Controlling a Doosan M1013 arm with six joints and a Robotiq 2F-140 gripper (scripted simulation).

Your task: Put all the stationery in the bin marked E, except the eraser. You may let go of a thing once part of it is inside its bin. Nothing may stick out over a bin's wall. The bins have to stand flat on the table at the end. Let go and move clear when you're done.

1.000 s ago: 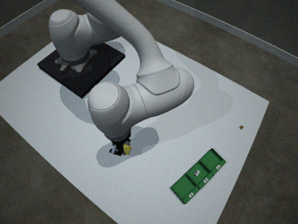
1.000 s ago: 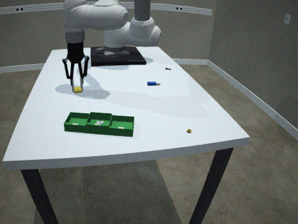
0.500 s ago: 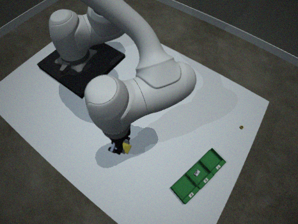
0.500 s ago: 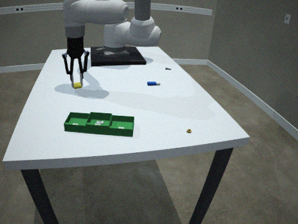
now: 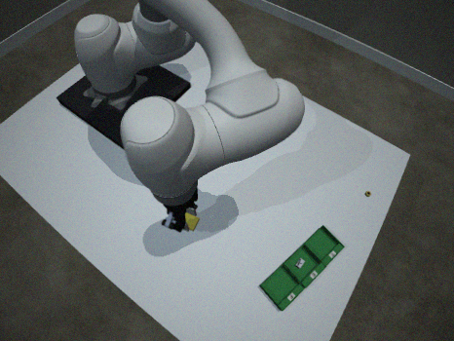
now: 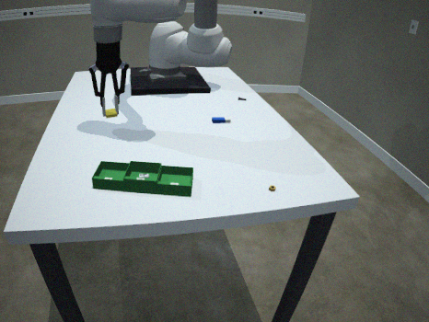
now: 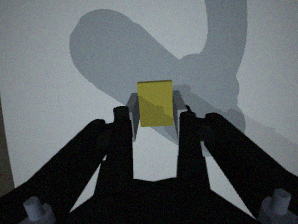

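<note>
Now: hand 340 mm short of the green bin tray, 70 mm above it and 20 mm to the right of it. From my hand the other things lie so: flat yellow block: 30 mm below; blue eraser: 400 mm to the left, 90 mm below, 50 mm ahead; white pencil sharpener: 330 mm ahead, 80 mm below, 30 mm to the left.
</note>
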